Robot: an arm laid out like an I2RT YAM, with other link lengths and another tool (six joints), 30 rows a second.
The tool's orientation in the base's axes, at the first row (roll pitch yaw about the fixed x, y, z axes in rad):
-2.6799 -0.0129 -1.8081
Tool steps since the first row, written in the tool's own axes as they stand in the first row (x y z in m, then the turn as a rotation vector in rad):
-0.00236 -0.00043 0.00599 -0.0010 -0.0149 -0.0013
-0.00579 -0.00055 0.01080 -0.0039 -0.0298 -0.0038
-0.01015 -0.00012 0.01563 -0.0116 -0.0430 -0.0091
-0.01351 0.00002 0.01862 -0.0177 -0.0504 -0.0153
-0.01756 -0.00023 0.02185 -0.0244 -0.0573 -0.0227
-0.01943 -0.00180 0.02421 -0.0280 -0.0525 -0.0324
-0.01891 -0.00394 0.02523 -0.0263 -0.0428 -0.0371
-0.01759 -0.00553 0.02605 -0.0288 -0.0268 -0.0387
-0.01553 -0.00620 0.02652 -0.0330 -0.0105 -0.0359
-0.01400 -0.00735 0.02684 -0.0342 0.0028 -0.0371
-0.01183 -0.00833 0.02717 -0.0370 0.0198 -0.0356
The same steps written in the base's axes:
0.00351 0.00151 -0.00520 0.0127 -0.0019 0.0078
0.00649 0.00426 -0.00950 0.0253 -0.0019 0.0166
0.00922 0.00803 -0.01407 0.0363 0.0035 0.0272
0.01117 0.01098 -0.01685 0.0415 0.0087 0.0359
0.01373 0.01449 -0.01968 0.0459 0.0146 0.0455
0.01655 0.01571 -0.02112 0.0384 0.0202 0.0520
0.01873 0.01465 -0.02108 0.0275 0.0211 0.0519
0.02016 0.01294 -0.02108 0.0135 0.0270 0.0462
0.02046 0.01075 -0.02118 0.0015 0.0341 0.0364
0.02125 0.00899 -0.02093 -0.0104 0.0381 0.0315
0.02173 0.00664 -0.02077 -0.0239 0.0441 0.0226

